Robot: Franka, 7 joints.
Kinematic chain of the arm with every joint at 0, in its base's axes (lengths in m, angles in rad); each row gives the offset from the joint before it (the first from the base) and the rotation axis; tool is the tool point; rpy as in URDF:
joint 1: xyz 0 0 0.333 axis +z
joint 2: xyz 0 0 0 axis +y
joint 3: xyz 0 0 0.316 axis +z
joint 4: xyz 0.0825 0 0 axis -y
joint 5: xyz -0.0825 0 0.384 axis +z
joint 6: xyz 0 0 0 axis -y
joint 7: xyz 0.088 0 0 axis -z
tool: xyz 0 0 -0.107 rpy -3.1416 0 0
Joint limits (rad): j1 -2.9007..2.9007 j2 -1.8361..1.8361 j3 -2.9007..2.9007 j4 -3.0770..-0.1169 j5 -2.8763..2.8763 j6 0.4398..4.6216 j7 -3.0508..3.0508
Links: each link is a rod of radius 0.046 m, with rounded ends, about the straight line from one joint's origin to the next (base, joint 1, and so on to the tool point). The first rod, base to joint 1, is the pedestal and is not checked.
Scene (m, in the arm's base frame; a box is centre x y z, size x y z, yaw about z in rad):
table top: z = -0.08
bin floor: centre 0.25 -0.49 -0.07 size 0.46 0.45 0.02 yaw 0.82
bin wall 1: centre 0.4 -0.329 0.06 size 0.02 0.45 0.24 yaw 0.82
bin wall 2: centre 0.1 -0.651 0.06 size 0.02 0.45 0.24 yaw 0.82
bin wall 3: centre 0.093 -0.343 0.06 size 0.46 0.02 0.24 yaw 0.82
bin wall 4: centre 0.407 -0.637 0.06 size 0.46 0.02 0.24 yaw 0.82
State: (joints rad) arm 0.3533 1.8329 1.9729 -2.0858 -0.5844 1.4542 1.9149
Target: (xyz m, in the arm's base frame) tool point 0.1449 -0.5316 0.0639
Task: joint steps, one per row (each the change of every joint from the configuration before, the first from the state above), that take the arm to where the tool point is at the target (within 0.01 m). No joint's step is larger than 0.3 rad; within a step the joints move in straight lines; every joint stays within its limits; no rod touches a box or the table.
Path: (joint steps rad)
1: -0.2772 -0.2142 -0.0822 0.2813 0.1847 0.0690 0.0851
2: -0.2772 -0.2142 -0.0821 0.2812 0.1847 0.0690 0.0852
3: -0.2772 -0.2142 -0.0822 0.2813 0.1847 0.0690 0.0851
4: -0.2772 -0.2141 -0.0821 0.2813 0.1847 0.0690 0.0852
5: -0.2772 -0.2142 -0.0822 0.2813 0.1847 0.0690 0.0851
6: -0.2772 -0.2142 -0.0821 0.2812 0.1846 0.0691 0.0851
7: -0.2772 -0.2142 -0.0822 0.2813 0.1847 0.0690 0.0852
8: 0.0202 0.1167 -0.1695 -0.2385 -0.2743 -0.1275 -0.0994
9: 0.0202 0.1167 -0.1696 -0.2385 -0.2743 -0.1275 -0.0993
10: 0.0202 0.1167 -0.1696 -0.2386 -0.2744 -0.1275 -0.0993
11: 0.0202 0.1166 -0.1696 -0.2385 -0.2743 -0.1275 -0.0993
12: 0.0202 0.1167 -0.1695 -0.2385 -0.2744 -0.1275 -0.0994
13: 0.0202 0.1167 -0.1696 -0.2385 -0.2743 -0.1275 -0.0993

